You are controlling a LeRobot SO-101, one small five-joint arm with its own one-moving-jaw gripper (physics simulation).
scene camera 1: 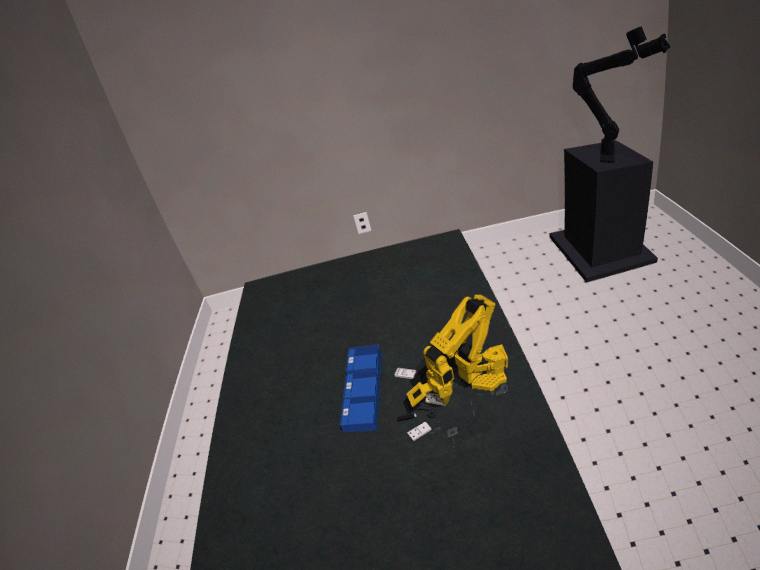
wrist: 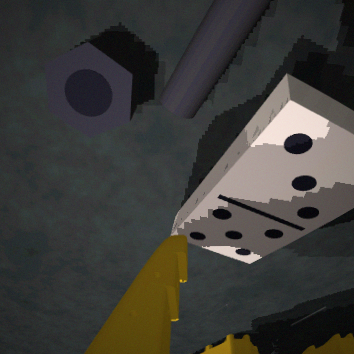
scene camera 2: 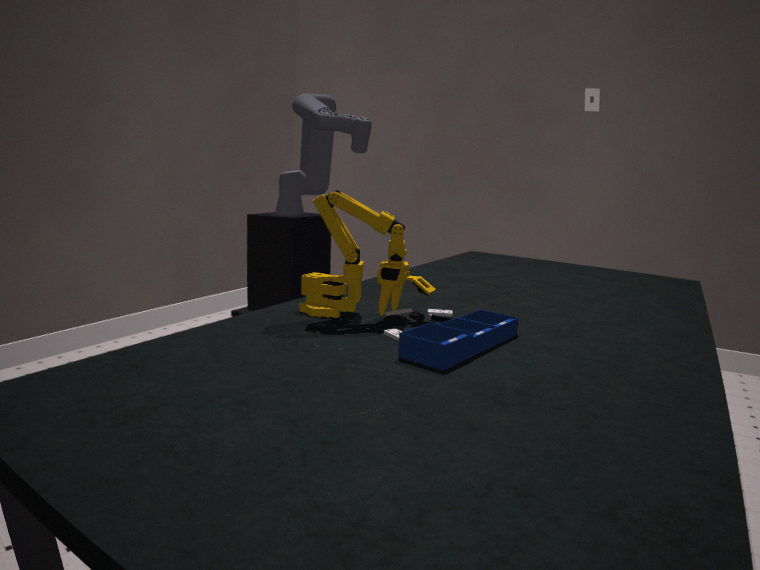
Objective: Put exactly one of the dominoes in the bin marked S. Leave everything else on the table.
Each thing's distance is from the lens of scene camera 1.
blue three-compartment bin (scene camera 1: pixel 360 409): 107 cm
